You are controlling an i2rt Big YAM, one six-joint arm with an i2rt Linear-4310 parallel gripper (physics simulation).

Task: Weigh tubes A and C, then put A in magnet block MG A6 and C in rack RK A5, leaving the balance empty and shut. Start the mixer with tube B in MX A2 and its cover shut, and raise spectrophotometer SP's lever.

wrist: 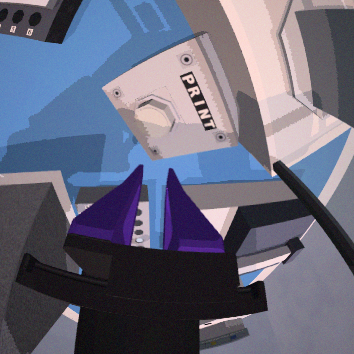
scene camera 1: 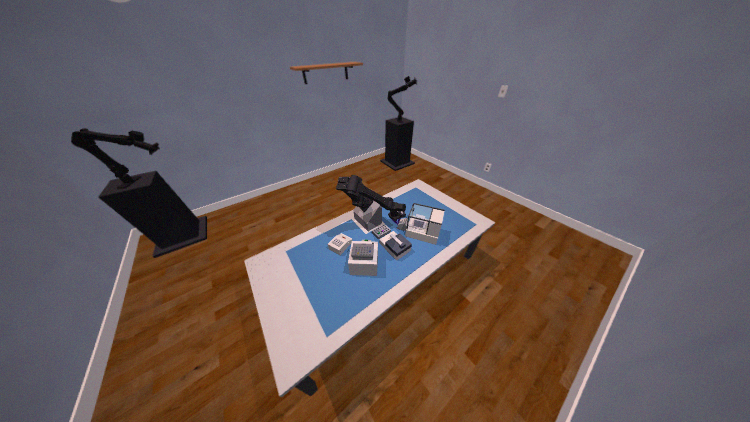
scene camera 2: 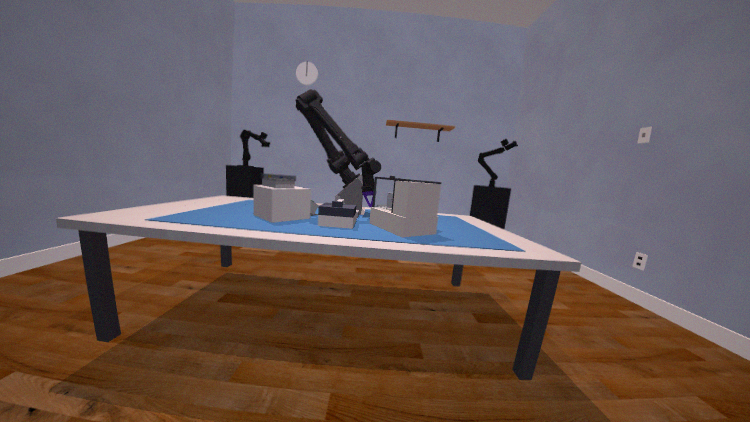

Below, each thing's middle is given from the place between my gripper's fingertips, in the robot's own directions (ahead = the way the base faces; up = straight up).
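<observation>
Positions relative to my hand: mixer (scene camera 2: pixel 277 199), 39 cm to the right, 14 cm ahead, 3 cm above; PRINT button box (wrist: pixel 179 101), 6 cm to the left, 3 cm ahead, 2 cm below; spectrophotometer (scene camera 2: pixel 336 214), 14 cm ahead, 13 cm to the right, 1 cm below; balance (scene camera 2: pixel 406 208), 15 cm ahead, 15 cm to the left, 5 cm above.
</observation>
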